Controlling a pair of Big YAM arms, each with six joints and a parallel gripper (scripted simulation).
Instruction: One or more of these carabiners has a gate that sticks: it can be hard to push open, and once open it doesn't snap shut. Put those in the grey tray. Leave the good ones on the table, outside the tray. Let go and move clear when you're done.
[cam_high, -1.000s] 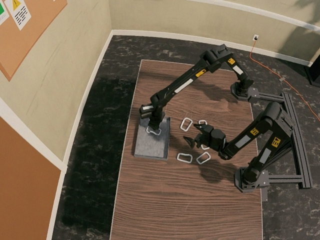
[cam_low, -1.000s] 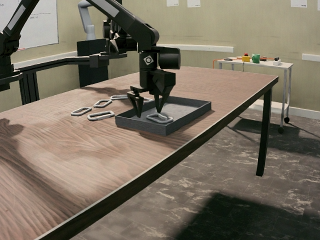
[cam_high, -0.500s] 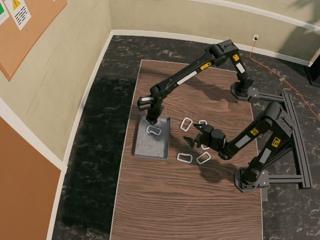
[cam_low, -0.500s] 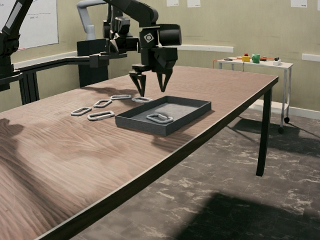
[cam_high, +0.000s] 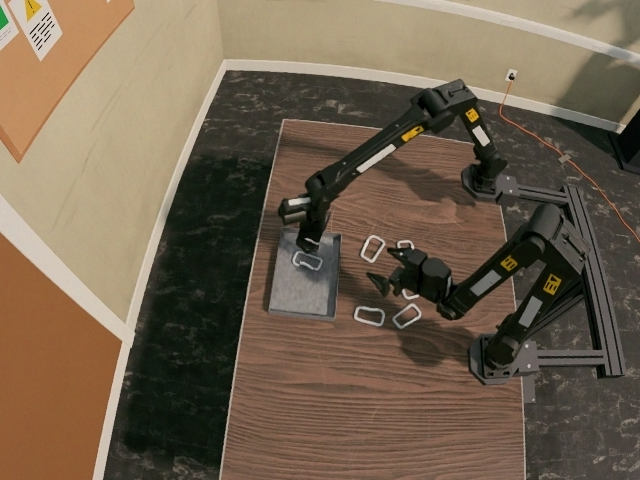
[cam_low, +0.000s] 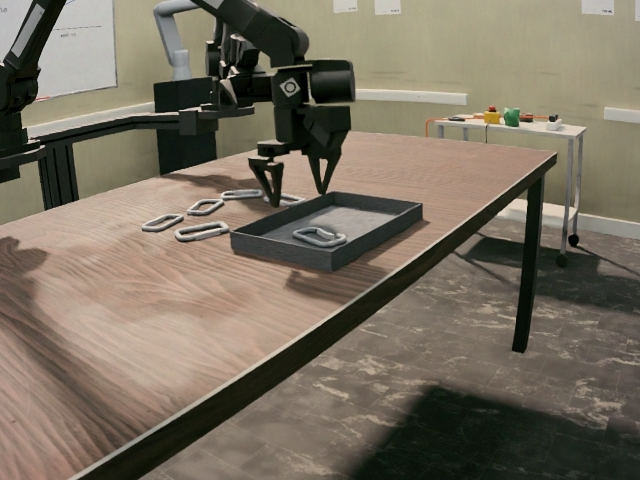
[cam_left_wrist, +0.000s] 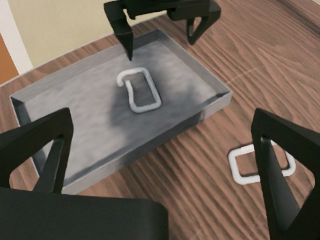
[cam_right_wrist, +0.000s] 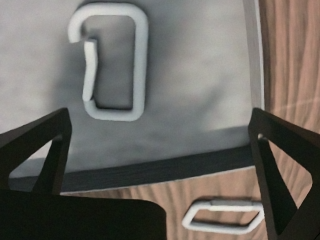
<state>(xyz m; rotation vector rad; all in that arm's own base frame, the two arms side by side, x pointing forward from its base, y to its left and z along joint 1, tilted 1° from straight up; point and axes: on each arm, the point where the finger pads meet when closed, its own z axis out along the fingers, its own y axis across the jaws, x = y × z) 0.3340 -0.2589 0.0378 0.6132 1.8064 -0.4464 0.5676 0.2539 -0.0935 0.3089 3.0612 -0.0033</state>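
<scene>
Right now the grey tray is 8 cm to the left of my right hand and 8 cm below it.
</scene>
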